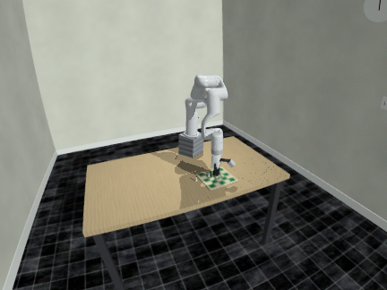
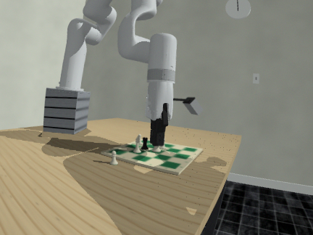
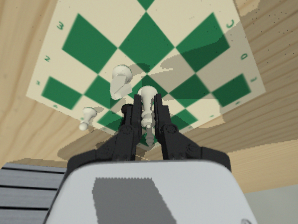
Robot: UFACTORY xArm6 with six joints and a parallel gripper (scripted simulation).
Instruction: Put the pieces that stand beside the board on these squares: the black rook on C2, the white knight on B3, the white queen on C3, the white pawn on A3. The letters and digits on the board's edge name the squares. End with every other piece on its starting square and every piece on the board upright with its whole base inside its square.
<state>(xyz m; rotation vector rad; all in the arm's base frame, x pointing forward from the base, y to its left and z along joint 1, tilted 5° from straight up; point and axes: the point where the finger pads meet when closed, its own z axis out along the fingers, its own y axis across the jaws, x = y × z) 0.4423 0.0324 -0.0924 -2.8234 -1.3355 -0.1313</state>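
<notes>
The chessboard lies 40 mm below my hand. Round my hand: white knight 40 mm to the right, 30 mm behind, 20 mm below; black rook 40 mm behind, 20 mm below.
</notes>
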